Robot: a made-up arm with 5 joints.
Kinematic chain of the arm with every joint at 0, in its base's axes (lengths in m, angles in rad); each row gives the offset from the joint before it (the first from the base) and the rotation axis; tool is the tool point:
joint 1: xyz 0 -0.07 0.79 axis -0.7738 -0.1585 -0.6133
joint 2: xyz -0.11 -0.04 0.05 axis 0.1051 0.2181 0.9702
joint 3: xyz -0.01 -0.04 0 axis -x
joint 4: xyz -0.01 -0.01 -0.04 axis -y
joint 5: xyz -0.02 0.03 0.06 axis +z
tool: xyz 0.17 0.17 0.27
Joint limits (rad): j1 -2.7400..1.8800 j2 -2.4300..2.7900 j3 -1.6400..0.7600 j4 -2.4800..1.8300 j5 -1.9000..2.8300
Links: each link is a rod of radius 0.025 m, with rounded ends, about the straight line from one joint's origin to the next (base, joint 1, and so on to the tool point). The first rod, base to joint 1, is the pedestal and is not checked.
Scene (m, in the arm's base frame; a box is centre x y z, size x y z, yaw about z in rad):
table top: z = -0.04
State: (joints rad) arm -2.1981 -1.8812 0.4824 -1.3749 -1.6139
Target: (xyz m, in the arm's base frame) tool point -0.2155 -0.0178 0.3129
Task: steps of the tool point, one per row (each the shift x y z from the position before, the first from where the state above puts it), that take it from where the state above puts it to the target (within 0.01 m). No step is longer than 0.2 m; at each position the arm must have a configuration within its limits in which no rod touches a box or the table.
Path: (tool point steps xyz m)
1: -0.1053 0.1434 -0.0269
2: -0.1266 0.0892 0.0422

